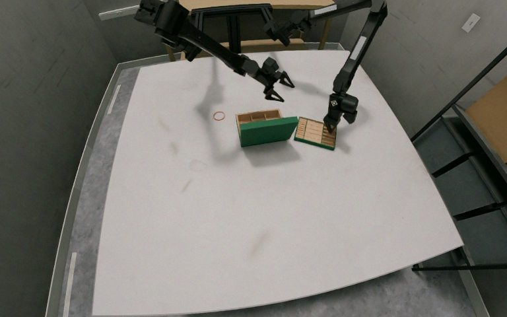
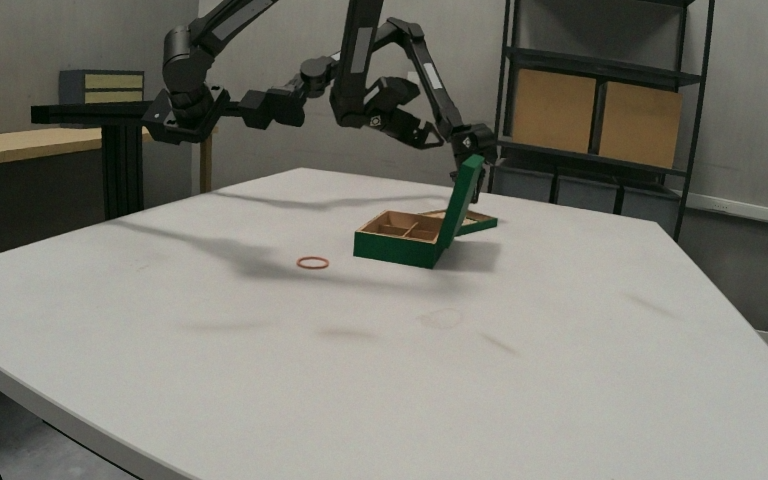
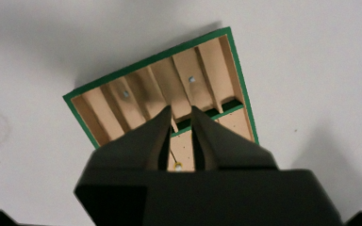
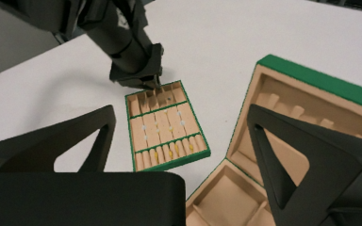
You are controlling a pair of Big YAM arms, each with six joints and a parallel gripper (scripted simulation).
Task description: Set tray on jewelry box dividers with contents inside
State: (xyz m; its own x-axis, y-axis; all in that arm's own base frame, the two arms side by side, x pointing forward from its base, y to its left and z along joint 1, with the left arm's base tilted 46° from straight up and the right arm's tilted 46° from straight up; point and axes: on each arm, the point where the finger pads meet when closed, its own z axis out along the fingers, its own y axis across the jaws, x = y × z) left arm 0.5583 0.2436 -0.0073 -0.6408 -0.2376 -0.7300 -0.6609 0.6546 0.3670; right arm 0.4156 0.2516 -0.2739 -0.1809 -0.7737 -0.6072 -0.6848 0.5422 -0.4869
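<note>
Now: left hand 12 cm past the green jewelry box, 33 cm to the left of it and 5 cm below it. The rest, counted from my left hand: ring 31 cm behind, 52 cm to the right, 6 cm below; green tray 4 cm behind, 5 cm to the right, 6 cm below.
</note>
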